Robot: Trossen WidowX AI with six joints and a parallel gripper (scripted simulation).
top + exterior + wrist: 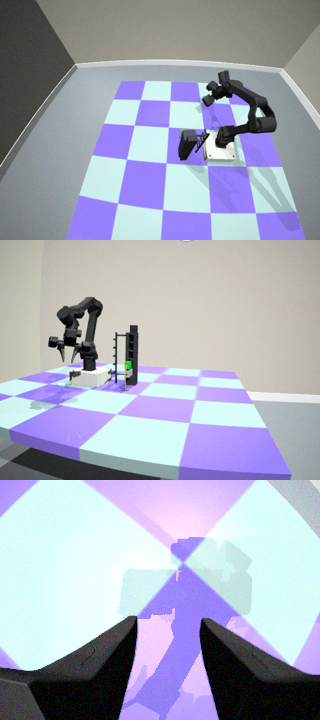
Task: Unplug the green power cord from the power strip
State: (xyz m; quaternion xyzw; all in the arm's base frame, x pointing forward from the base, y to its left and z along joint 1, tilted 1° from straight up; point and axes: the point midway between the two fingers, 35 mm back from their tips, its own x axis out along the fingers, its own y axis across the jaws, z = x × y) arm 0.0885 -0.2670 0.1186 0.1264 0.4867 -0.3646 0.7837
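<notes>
My gripper tip is now 31 cm to the right of the green plug, 14 cm short of it and 3 cm above it.
</notes>
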